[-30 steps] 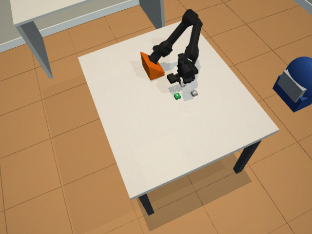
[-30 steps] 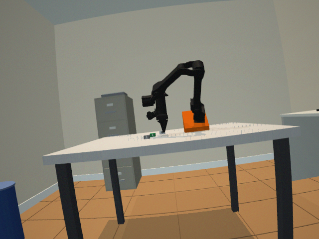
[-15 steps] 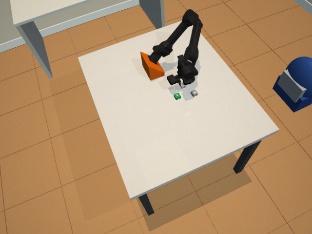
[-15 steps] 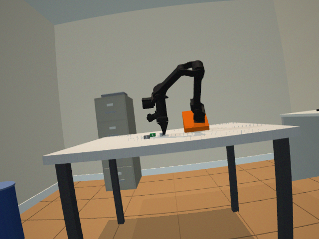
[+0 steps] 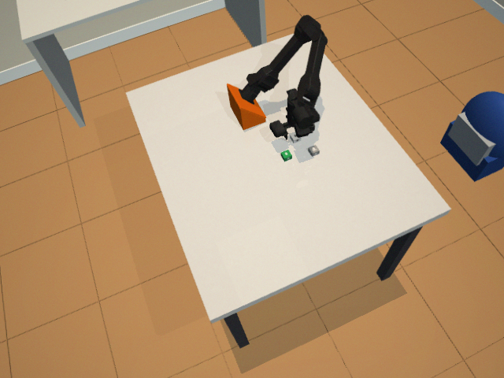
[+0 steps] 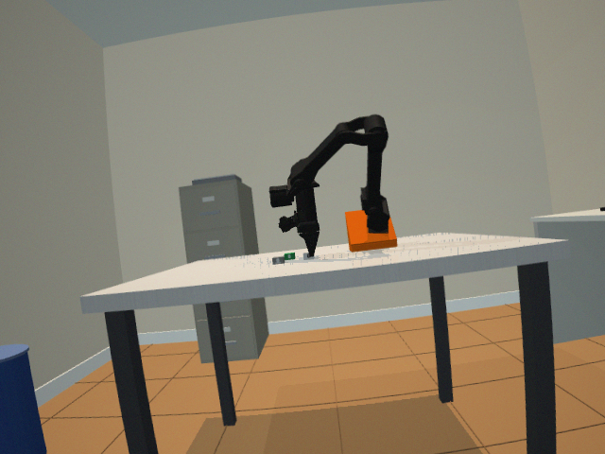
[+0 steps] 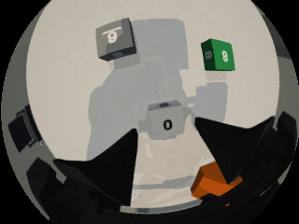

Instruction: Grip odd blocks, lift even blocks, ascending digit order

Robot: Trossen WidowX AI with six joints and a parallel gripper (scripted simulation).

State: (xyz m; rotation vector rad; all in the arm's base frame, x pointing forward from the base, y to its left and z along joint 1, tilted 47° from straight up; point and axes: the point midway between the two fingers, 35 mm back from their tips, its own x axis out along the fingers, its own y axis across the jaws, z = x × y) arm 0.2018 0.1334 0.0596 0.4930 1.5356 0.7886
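Right now my gripper tip is 1 cm short of the white block. Round my gripper tip: green block: 8 cm ahead, 6 cm to the right; grey block: 9 cm ahead, 5 cm to the left.
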